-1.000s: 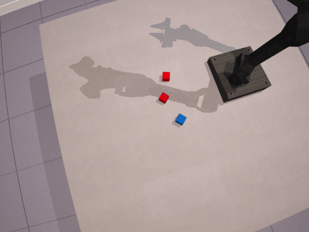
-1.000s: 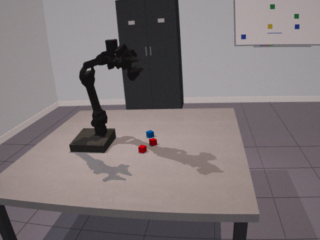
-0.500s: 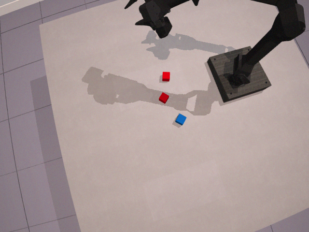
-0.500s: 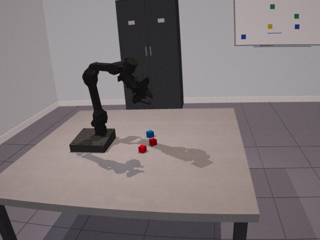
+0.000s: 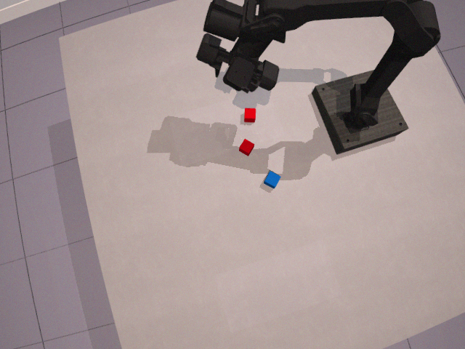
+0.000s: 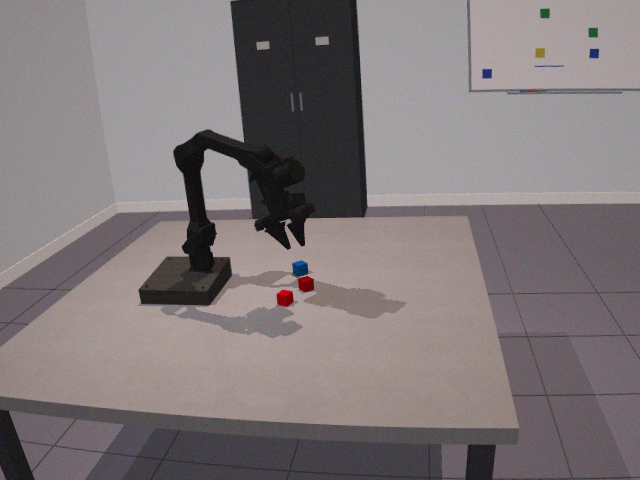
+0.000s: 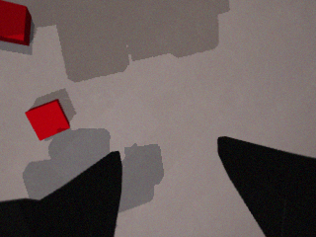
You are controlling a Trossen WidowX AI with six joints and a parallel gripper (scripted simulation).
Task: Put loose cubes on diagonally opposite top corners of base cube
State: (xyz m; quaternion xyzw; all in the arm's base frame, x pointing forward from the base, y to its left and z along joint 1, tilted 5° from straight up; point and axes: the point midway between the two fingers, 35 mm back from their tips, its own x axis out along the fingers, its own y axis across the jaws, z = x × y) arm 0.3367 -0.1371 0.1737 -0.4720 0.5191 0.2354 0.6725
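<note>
Right now the blue cube is 60 mm behind my gripper tip, 250 mm to the left of it and 170 mm below it.
</note>
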